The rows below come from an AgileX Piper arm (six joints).
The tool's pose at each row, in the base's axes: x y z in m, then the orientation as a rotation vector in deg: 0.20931 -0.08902 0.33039 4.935 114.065 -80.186; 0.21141 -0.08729 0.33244 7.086 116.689 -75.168; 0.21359 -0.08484 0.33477 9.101 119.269 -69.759; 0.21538 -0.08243 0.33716 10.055 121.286 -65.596; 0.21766 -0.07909 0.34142 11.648 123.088 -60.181; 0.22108 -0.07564 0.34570 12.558 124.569 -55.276; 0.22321 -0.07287 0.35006 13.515 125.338 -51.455; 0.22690 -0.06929 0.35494 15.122 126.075 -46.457; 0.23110 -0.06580 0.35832 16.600 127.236 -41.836; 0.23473 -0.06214 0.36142 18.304 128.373 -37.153; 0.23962 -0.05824 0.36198 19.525 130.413 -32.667; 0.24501 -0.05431 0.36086 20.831 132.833 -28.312; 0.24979 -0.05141 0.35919 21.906 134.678 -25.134; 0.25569 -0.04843 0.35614 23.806 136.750 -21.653; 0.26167 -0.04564 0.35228 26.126 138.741 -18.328
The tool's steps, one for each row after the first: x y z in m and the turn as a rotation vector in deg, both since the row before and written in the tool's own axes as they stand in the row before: -0.00331 -0.00004 -0.00080 -3.505 1.407 2.773; -0.00372 0.00034 -0.00150 -3.777 1.375 2.800; -0.00340 0.00039 -0.00174 -3.081 0.965 1.722; -0.00511 0.00008 -0.00290 -3.667 0.859 2.675; -0.00591 0.00105 -0.00243 -3.440 0.593 2.088; -0.00488 0.00035 -0.00270 -2.522 0.303 1.879; -0.00640 0.00160 -0.00260 -3.144 0.398 2.739; -0.00556 0.00289 -0.00142 -2.992 0.928 2.346; -0.00482 0.00320 -0.00164 -2.950 1.094 2.486; -0.00361 0.00511 0.00054 -3.031 1.936 1.799; -0.00259 0.00591 0.00202 -2.891 2.439 1.660; -0.00181 0.00486 0.00267 -2.039 1.955 1.241; -0.00163 0.00559 0.00437 -1.983 2.436 1.802; -0.00120 0.00547 0.00520 -1.707 2.531 2.019
